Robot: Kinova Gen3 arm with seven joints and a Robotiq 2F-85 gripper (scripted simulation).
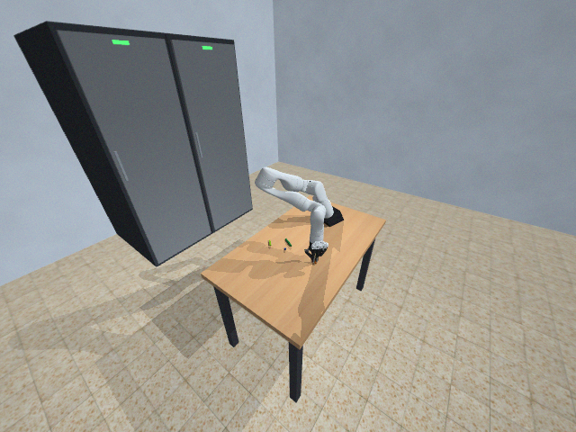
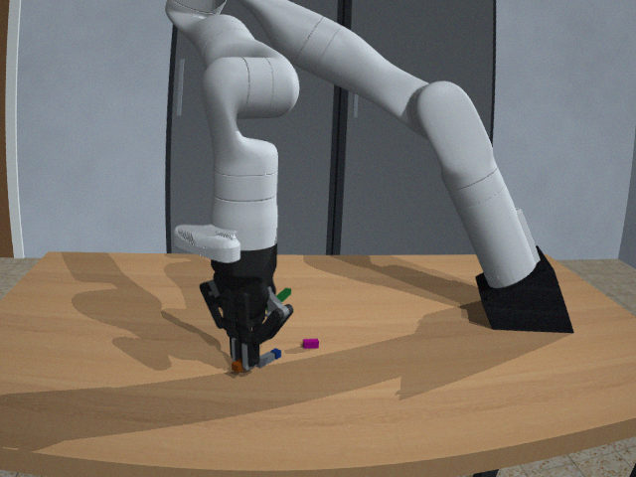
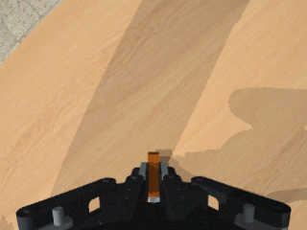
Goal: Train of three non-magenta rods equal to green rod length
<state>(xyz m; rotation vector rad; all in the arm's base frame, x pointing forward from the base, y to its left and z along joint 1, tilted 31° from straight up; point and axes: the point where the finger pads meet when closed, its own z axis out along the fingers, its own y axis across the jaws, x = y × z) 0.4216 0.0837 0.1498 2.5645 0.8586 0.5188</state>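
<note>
Right now my hand is 20 mm above the orange rod. From my hand the other things lie so: grey rod 30 mm behind, 20 mm to the right, 30 mm below; green rod 110 mm behind, 210 mm to the right, 30 mm below; magenta rod 110 mm behind, 50 mm to the right, 30 mm below.
</note>
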